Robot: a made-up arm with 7 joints.
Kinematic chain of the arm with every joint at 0, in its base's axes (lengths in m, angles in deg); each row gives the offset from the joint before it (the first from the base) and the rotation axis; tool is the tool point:
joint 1: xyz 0 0 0.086 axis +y
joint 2: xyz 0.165 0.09 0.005 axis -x
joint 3: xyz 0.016 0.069 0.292 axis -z
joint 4: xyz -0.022 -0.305 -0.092 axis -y
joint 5: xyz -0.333 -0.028 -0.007 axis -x
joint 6: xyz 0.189 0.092 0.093 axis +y
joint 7: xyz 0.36 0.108 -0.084 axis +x
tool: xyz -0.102 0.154 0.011
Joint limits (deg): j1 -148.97..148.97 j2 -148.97..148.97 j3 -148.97..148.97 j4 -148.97..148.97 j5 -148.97..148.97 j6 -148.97..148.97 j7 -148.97..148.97
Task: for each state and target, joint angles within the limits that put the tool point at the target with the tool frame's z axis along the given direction. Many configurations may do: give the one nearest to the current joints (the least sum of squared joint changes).
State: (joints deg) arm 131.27 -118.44 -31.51 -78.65 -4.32 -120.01 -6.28
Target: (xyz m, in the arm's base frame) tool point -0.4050 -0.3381 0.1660 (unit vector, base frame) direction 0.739 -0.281 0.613
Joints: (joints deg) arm 144.61 -146.85 -17.11 -53.54 14.51 -122.09 -36.50
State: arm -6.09 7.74 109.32 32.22 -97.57 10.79 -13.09
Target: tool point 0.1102 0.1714 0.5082 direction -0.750 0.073 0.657
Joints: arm -4.73 0.99 120.01 7.12 -48.62 22.50 -5.17
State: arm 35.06 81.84 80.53 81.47 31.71 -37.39 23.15
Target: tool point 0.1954 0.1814 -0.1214 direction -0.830 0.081 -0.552
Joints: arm 54.51 79.35 80.58 56.19 65.77 -55.82 39.81
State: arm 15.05 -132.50 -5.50 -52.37 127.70 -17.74 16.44
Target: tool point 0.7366 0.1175 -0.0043 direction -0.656 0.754 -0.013
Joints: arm -25.65 -95.47 -46.87 -35.49 148.97 13.76 4.90
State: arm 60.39 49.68 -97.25 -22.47 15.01 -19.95 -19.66
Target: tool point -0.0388 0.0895 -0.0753 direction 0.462 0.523 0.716
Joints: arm 91.56 63.98 -86.37 -36.98 51.57 -35.12 -7.50
